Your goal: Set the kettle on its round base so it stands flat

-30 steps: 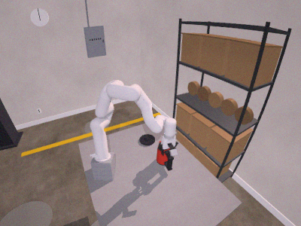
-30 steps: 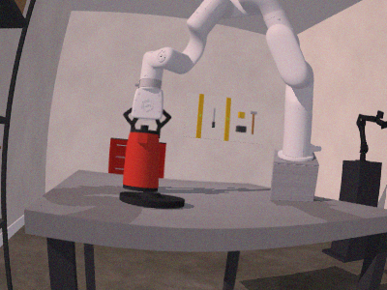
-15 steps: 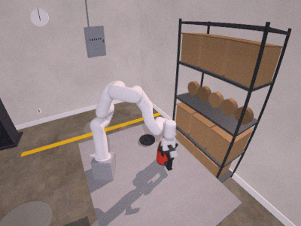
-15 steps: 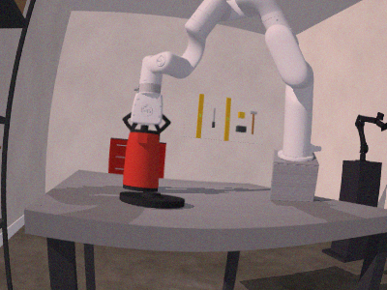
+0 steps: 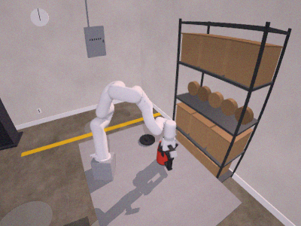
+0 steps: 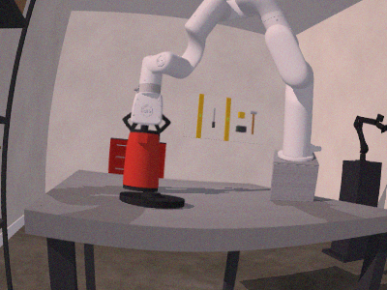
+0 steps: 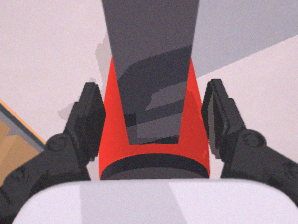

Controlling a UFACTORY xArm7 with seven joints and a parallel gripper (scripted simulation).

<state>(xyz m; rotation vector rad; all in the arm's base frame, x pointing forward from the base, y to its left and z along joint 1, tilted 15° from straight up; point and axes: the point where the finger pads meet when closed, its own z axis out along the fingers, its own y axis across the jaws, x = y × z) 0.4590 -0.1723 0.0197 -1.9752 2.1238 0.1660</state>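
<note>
Right now the red kettle is 30 mm to the left of my hand and 60 mm below it. From my hand the other things lie so: black round base (20 mm behind, 360 mm to the left, 140 mm below).
</note>
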